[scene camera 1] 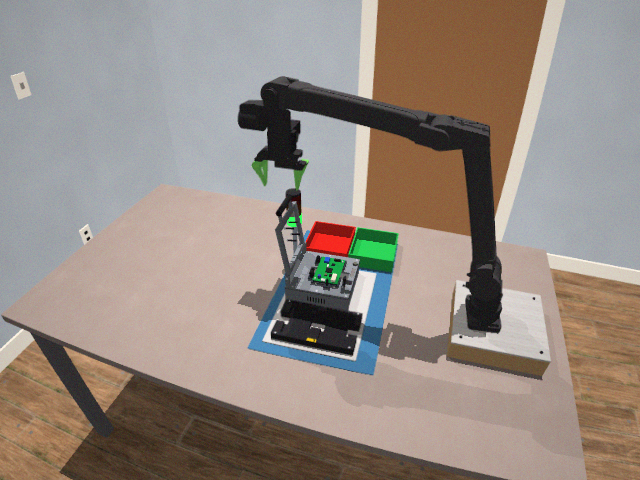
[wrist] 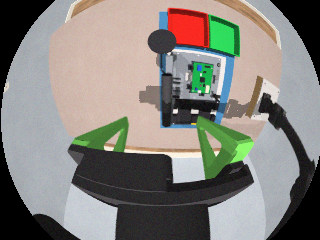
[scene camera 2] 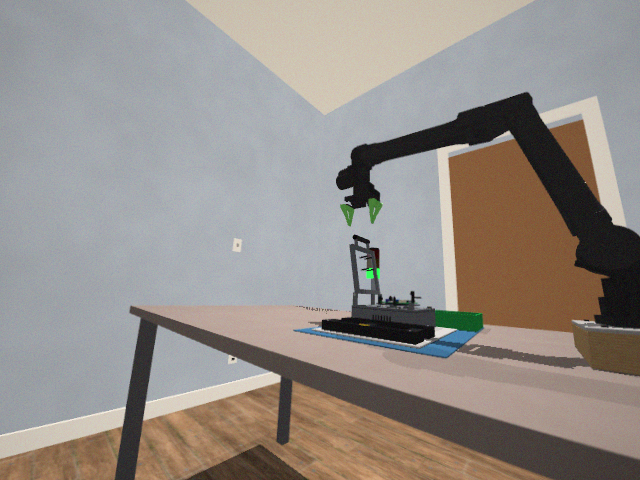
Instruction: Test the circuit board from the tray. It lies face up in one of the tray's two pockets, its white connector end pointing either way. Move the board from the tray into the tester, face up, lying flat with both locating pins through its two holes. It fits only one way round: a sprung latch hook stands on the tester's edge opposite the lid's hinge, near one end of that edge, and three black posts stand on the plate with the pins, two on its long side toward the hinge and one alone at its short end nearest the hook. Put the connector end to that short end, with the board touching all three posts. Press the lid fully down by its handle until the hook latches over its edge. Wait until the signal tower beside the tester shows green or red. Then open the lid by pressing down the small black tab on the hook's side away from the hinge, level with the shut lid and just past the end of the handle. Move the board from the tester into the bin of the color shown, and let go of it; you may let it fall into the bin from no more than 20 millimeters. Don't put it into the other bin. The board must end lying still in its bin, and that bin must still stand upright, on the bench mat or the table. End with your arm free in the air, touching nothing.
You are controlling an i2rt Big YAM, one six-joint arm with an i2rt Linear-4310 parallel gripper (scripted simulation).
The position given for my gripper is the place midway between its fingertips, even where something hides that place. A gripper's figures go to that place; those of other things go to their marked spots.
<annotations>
My gripper (scene camera 1: pixel 281 187) is 108 cm from the lens. A green bin (scene camera 1: pixel 375 248) is 139 cm from the lens.
</annotations>
